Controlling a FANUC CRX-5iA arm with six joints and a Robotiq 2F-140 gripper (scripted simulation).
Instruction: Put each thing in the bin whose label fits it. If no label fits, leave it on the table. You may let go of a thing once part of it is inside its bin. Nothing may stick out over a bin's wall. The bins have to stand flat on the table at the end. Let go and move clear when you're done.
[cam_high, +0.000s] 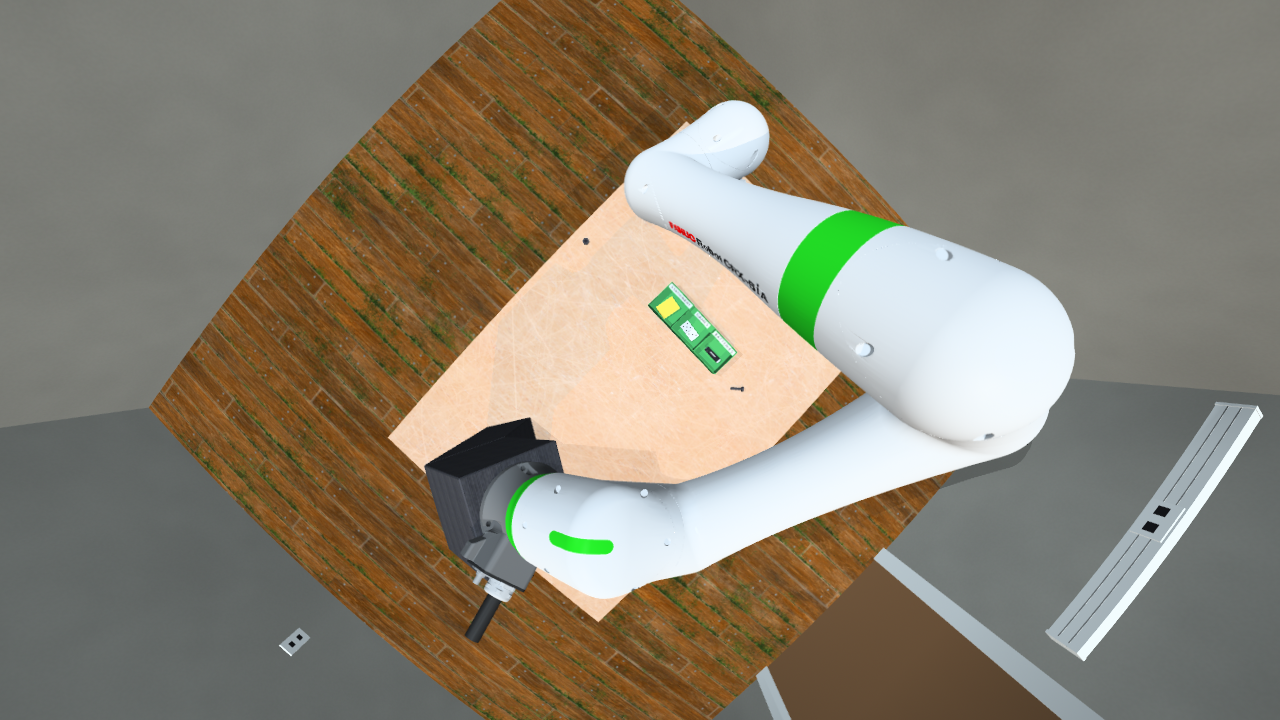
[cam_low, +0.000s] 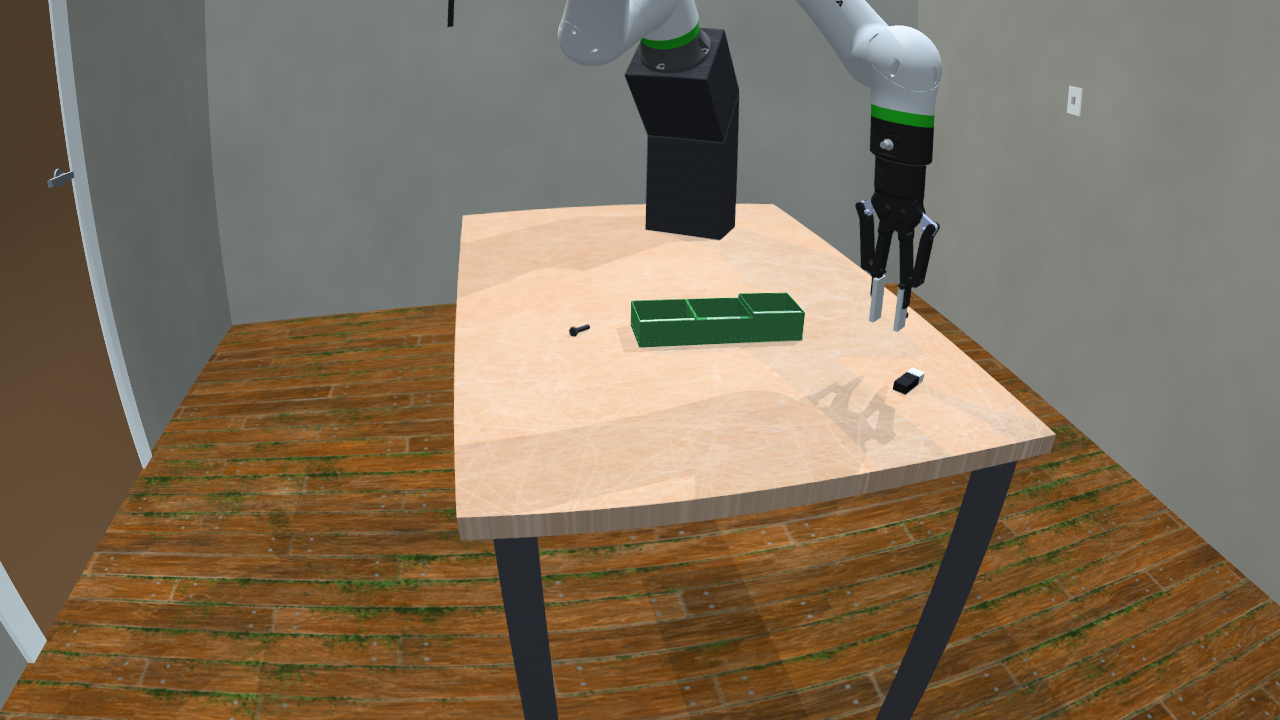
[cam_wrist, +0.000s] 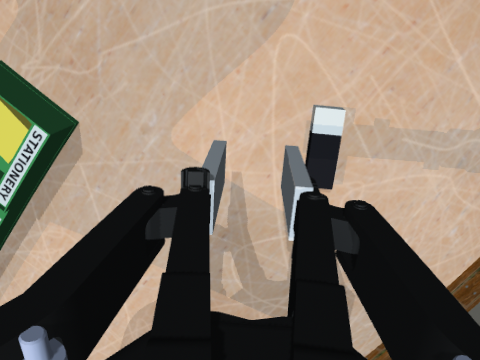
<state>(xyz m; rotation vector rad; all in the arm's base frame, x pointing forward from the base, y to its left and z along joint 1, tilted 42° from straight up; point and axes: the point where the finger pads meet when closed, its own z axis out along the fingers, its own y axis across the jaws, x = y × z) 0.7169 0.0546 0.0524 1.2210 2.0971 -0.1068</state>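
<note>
My gripper is now 100 mm above the black-and-white eraser, 50 mm short of it and 20 mm to the right of it. From my hand the other things lie so: small black round piece (200 mm to the left, 160 mm behind, 100 mm below); then yellow pad (200 mm behind, 100 mm below, 80 mm to the right); then green three-part bin (210 mm behind, 160 mm to the right, 90 mm below).
</note>
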